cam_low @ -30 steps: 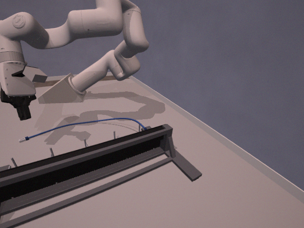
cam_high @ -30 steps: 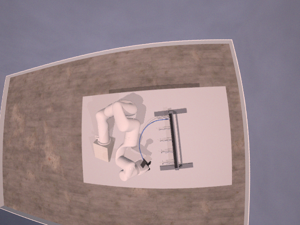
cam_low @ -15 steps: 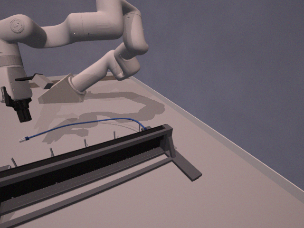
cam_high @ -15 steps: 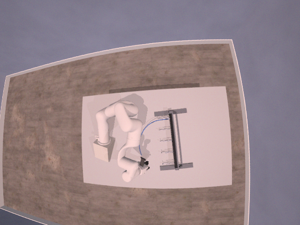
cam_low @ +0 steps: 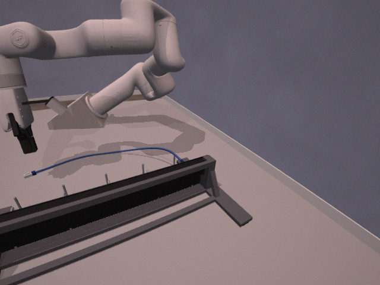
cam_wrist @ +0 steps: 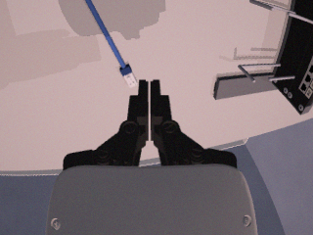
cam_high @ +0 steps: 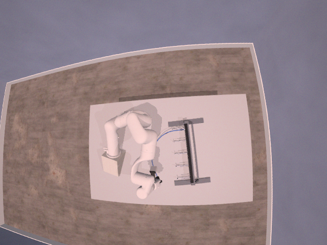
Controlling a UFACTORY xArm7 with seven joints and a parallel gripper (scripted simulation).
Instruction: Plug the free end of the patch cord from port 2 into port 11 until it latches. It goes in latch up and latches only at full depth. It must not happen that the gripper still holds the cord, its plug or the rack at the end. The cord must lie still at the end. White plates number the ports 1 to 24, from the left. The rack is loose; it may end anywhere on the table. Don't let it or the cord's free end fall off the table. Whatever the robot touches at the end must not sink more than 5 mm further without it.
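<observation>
Right now my hand is 30 mm to the left of the plug and 100 mm above it.
</observation>
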